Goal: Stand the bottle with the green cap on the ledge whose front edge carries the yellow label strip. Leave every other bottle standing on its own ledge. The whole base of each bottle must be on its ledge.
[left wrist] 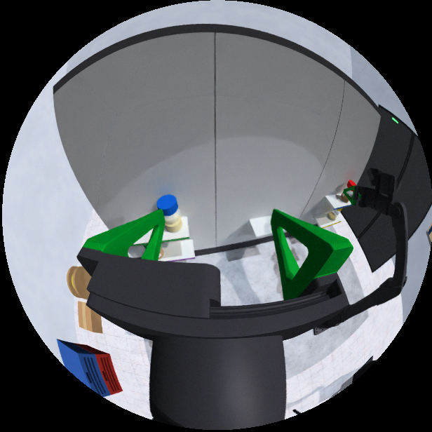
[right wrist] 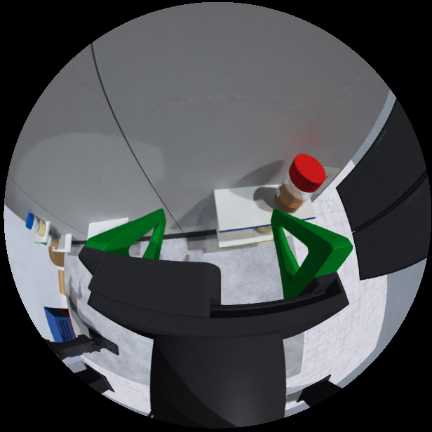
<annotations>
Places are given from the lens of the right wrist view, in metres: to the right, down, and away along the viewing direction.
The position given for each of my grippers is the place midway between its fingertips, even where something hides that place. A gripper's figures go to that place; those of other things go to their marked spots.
my right gripper (right wrist: 218,214): 0.00, 0.00, 0.13
red-capped bottle (right wrist: 305,175): 0.12, -0.05, 0.17
</annotations>
